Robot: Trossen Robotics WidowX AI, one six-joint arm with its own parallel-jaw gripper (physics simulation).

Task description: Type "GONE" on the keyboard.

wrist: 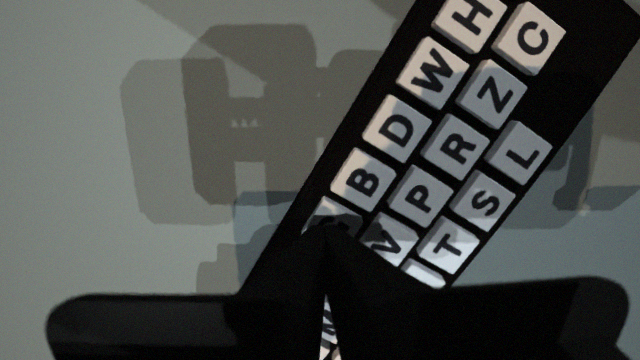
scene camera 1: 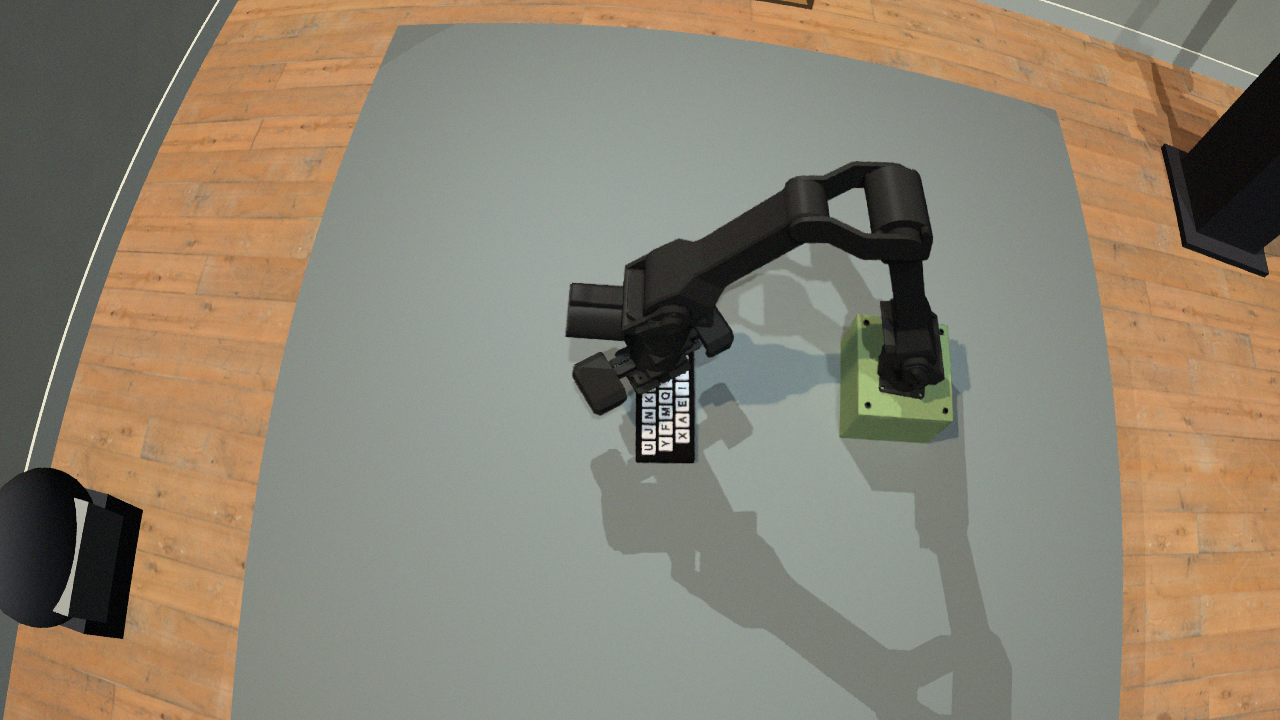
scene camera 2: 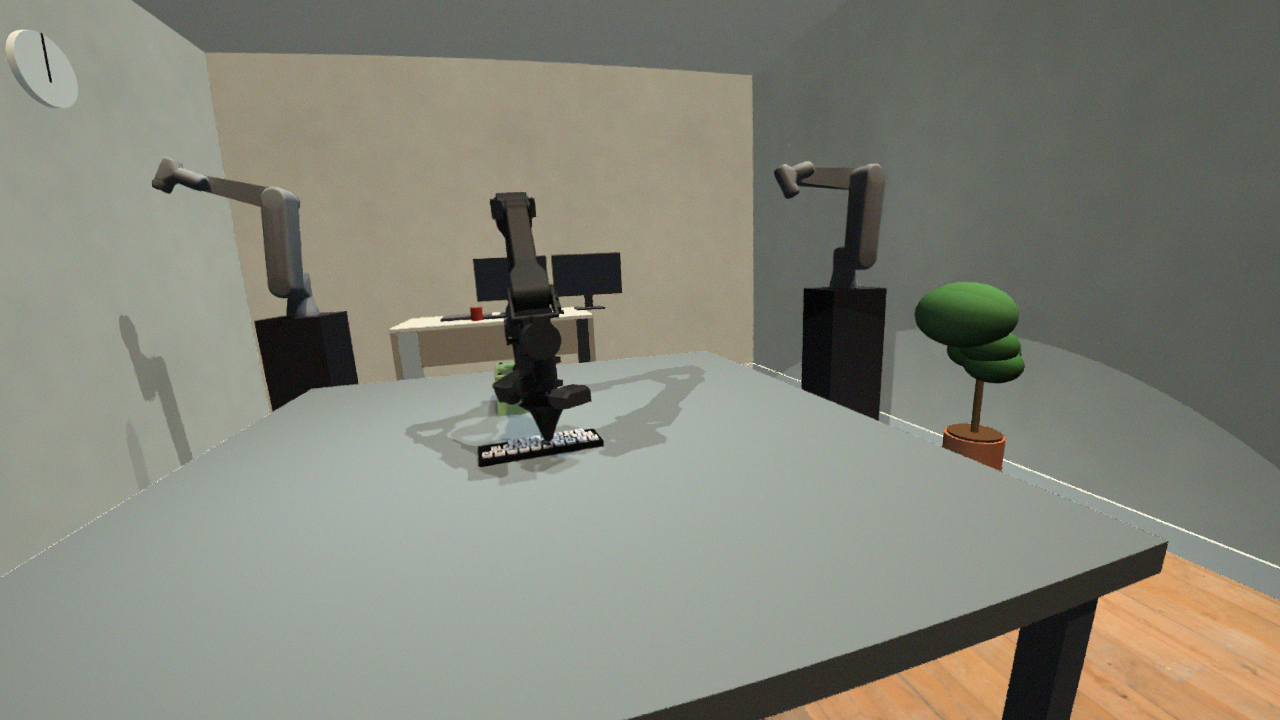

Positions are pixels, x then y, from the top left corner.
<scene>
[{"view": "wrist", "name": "gripper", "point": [323, 237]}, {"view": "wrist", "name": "black keyboard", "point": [593, 48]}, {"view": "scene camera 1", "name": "gripper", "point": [647, 382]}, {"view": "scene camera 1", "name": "black keyboard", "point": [681, 453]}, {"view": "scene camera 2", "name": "gripper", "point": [548, 440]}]
</scene>
